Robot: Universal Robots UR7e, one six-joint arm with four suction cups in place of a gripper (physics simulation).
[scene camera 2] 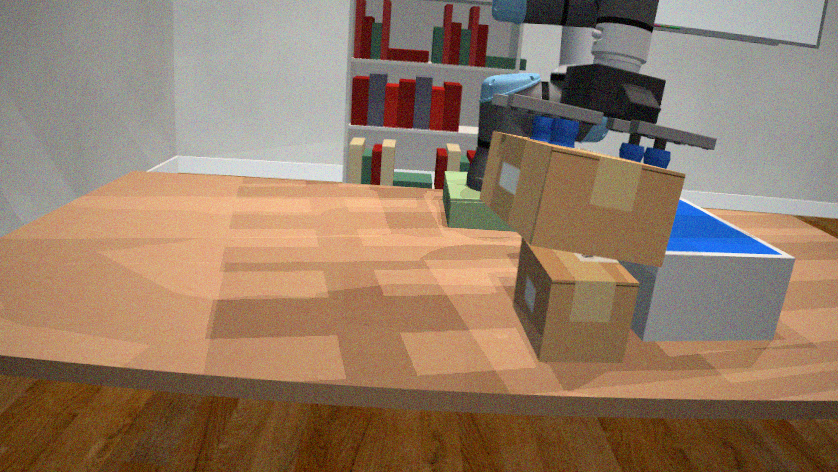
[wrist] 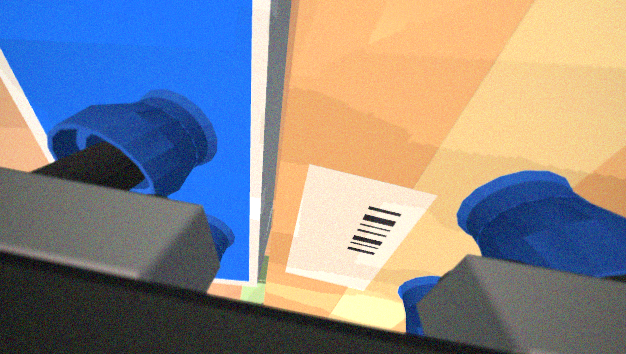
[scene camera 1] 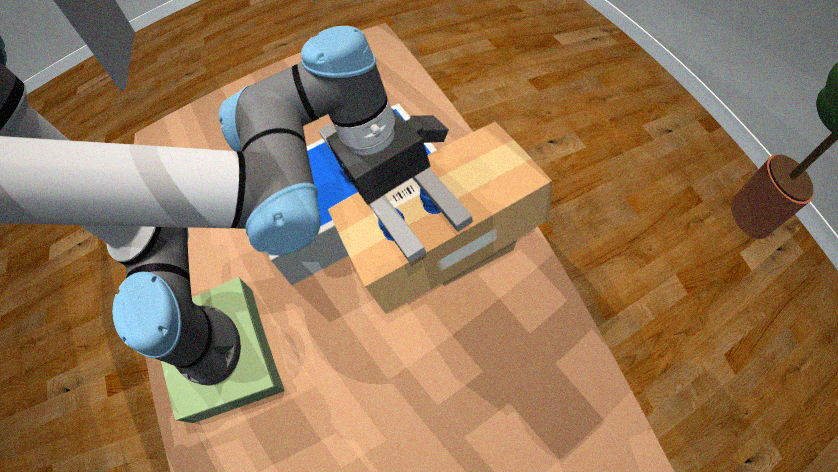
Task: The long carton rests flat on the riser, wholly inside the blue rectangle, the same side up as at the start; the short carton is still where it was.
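Frame: origin at the arm's base, x left, y up, z ahead, level; metres.
Where they show: end effector, tool point: [wrist: 320,214] [scene camera 1: 393,191]; arm's base, origin of the base link: [scene camera 1: 207,346].
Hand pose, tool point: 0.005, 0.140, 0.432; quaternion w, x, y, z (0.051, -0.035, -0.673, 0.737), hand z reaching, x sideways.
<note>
Things, the pixels of their centre, and the offset from my tool point, as dx, dy, dz. Level surfaces: height alone.
- long carton, body centre: [wrist: 438,125] [scene camera 2: 564,188] [scene camera 1: 443,213] -0.059, -0.028, +0.050
- short carton, body centre: [scene camera 2: 569,295] -0.053, -0.154, +0.104
- riser, body centre: [wrist: 191,150] [scene camera 2: 657,252] [scene camera 1: 344,190] +0.150, -0.145, -0.047
- blue rectangle, body centre: [wrist: 158,174] [scene camera 2: 665,215] [scene camera 1: 337,172] +0.150, -0.085, -0.047
- wooden table, its level: dy -0.205
The long carton [scene camera 1: 469,170] [scene camera 2: 604,205] [wrist: 350,100] hangs in the air, tilted in scene camera 2, barcode label up. My gripper [scene camera 1: 410,214] [scene camera 2: 598,140] is shut on it: one pair of blue cups sits on its top, and the other pair hangs past its edge, over the blue rectangle in the wrist view. The short carton [scene camera 2: 586,322] stands on the table below the long carton, close beside the riser [scene camera 1: 310,266] [scene camera 2: 715,299] [wrist: 260,100]. The long carton largely hides it in scene camera 1. The blue rectangle [scene camera 1: 331,175] [scene camera 2: 709,234] [wrist: 150,50] covers the riser's top inside a white border.
The arm's base stands on a green block [scene camera 1: 258,351] [scene camera 2: 469,211] on the wooden table [scene camera 1: 410,410] [scene camera 2: 263,281]. A bookshelf [scene camera 2: 404,63] stands behind the table. A potted plant [scene camera 1: 768,205] stands on the floor.
</note>
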